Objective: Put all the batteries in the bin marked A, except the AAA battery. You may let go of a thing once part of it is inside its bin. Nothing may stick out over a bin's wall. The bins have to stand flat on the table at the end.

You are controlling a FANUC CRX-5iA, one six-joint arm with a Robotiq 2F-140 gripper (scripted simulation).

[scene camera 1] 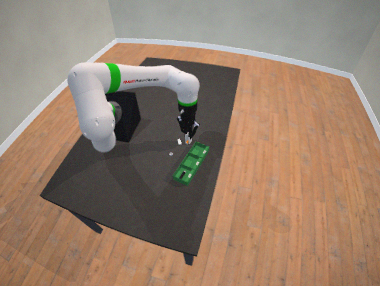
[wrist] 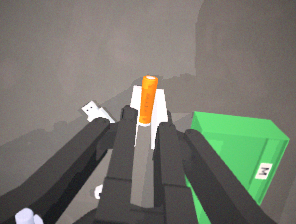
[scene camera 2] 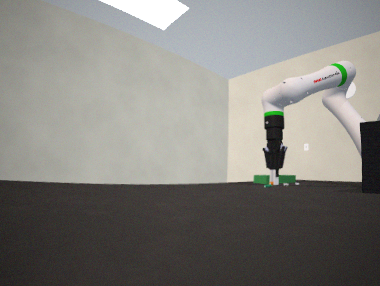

Labels:
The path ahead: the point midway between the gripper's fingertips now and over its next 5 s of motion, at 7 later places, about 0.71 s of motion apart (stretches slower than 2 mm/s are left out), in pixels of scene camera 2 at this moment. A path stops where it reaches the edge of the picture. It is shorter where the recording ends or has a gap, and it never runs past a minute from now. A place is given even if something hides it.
My gripper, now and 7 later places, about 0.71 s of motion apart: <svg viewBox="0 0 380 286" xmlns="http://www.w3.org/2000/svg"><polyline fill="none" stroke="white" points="273,184 274,173 276,171 282,171 286,171 286,173 286,176 286,173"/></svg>

